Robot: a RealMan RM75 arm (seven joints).
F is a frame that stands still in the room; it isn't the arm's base.
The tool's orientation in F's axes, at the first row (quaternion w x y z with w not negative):
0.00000 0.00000 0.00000 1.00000
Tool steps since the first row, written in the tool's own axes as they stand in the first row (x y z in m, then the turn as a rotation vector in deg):
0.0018 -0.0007 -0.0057 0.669 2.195 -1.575
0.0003 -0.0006 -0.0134 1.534 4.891 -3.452
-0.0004 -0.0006 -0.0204 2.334 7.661 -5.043
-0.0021 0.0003 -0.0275 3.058 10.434 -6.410
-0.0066 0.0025 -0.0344 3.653 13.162 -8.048
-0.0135 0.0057 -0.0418 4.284 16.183 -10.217
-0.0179 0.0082 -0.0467 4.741 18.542 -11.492
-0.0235 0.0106 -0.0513 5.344 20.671 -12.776
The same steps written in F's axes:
-0.0018 0.0007 -0.0057 -0.669 -2.195 -1.575
-0.0003 0.0006 -0.0134 -1.534 -4.891 -3.452
0.0004 0.0006 -0.0204 -2.334 -7.661 -5.043
0.0021 -0.0003 -0.0275 -3.058 -10.434 -6.410
0.0066 -0.0025 -0.0344 -3.653 -13.162 -8.048
0.0135 -0.0057 -0.0418 -4.284 -16.183 -10.217
0.0179 -0.0082 -0.0467 -4.741 -18.542 -11.492
0.0235 -0.0106 -0.0513 -5.344 -20.671 -12.776

